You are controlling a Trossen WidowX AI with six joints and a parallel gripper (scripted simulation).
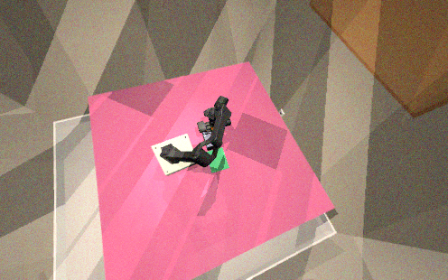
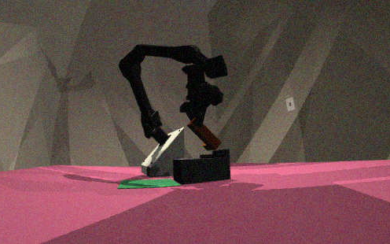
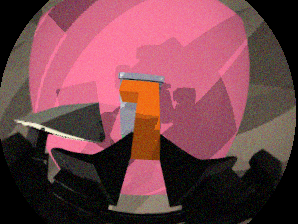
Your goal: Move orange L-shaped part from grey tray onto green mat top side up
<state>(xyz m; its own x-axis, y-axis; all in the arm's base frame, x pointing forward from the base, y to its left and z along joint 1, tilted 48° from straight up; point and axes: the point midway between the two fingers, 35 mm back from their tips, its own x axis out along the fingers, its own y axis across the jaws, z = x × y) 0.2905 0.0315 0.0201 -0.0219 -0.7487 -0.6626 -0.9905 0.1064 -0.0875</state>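
Right now my gripper tip is 4 cm past the green mat, 14 cm to the left of it and 17 cm above it. From my gripper tip the other things lie so: orange L-shaped part (1 cm behind, 3 cm to the left, 3 cm below).
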